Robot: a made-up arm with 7 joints. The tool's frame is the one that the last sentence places.
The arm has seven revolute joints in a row. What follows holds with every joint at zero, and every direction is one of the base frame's.
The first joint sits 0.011 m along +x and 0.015 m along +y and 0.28 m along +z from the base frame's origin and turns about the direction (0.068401, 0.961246, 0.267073), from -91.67 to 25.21 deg.
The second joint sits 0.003 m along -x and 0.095 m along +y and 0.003 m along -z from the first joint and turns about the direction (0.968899, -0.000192, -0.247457), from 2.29 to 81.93 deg.
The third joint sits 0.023 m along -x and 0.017 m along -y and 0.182 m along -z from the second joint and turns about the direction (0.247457, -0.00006, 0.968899), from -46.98 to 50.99 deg.
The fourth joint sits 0.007 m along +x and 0.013 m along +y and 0.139 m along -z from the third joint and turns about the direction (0.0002, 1, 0.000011), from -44.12 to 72.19 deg.
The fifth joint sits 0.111 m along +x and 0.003 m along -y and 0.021 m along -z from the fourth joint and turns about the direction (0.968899, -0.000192, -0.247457), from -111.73 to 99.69 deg.
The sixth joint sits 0.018 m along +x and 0.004 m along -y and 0.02 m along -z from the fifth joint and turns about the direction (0.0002, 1, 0.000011), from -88.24 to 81.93 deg.
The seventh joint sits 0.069 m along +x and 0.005 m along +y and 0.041 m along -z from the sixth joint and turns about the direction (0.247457, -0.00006, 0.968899), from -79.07 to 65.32 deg.
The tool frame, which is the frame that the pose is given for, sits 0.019 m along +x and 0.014 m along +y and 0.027 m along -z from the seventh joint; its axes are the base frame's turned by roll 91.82, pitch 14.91 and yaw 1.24 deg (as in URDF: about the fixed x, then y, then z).
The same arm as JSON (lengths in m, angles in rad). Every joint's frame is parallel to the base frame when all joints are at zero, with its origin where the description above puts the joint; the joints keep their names.
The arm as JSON. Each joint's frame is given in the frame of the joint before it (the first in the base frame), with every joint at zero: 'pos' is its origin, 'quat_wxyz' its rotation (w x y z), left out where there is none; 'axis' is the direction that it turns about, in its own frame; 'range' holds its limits. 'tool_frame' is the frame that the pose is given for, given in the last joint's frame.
{
  "length_unit": "m",
  "angle_unit": "rad",
  "joints": [
    {
      "joint": "joint 1",
      "pos": [
        0.011,
        0.015,
        0.28
      ],
      "axis": [
        0.068403,
        0.961235,
        0.26711
      ],
      "range": [
        -1.5999,
        0.44
      ]
    },
    {
      "joint": "joint 2",
      "pos": [
        -0.003,
        0.095,
        -0.003
      ],
      "axis": [
        0.968889,
        -0.0002,
        -0.247497
      ],
      "range": [
        0.04,
        1.4299
      ]
    },
    {
      "joint": "joint 3",
      "pos": [
        -0.023,
        -0.017,
        -0.182
      ],
      "axis": [
        0.247497,
        -0.0001,
        0.968889
      ],
      "range": [
        -0.82,
        0.8899
      ]
    },
    {
      "joint": "joint 4",
      "pos": [
        0.007,
        0.013,
        -0.139
      ],
      "axis": [
        0.0002,
        1.0,
        0.0
      ],
      "range": [
        -0.77,
        1.26
      ]
    },
    {
      "joint": "joint 5",
      "pos": [
        0.111,
        -0.003,
        -0.021
      ],
      "axis": [
        0.968889,
        -0.0002,
        -0.247497
      ],
      "range": [
        -1.9501,
        1.7399
      ]
    },
    {
      "joint": "joint 6",
      "pos": [
        0.018,
        -0.004,
        -0.02
      ],
      "axis": [
        0.0002,
        1.0,
        0.0
      ],
      "range": [
        -1.5401,
        1.4299
      ]
    },
    {
      "joint": "joint 7",
      "pos": [
        0.069,
        0.005,
        -0.041
      ],
      "axis": [
        0.247497,
        -0.0001,
        0.968889
      ],
      "range": [
        -1.38,
        1.14
      ]
    }
  ],
  "tool_frame": {
    "pos": [
      0.019,
      0.014,
      -0.027
    ],
    "quat_wxyz": [
      0.690874,
      0.711158,
      0.097978,
      -0.08572
    ]
  }
}

